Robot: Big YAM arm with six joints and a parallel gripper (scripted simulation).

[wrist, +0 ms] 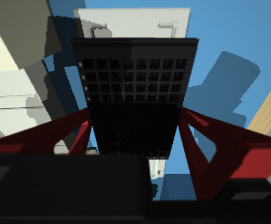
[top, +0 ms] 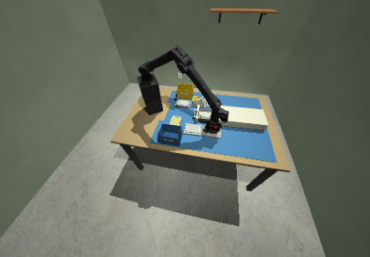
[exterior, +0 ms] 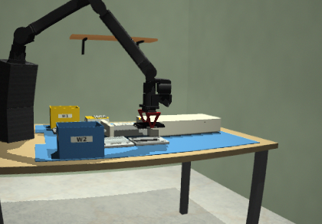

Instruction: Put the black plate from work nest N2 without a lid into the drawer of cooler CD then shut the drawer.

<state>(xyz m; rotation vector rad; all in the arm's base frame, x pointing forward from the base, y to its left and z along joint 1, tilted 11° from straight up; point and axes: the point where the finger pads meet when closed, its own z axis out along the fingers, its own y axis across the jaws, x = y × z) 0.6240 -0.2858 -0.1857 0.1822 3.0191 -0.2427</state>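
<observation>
My hand is 19 cm to the right of the drawer, 6 cm above it and 2 cm past it. The rest, counted from my hand: work nest N2: 8 cm below; white plate: 17 cm behind, 7 cm below, 1 cm to the left; black plate: right at my hand.
</observation>
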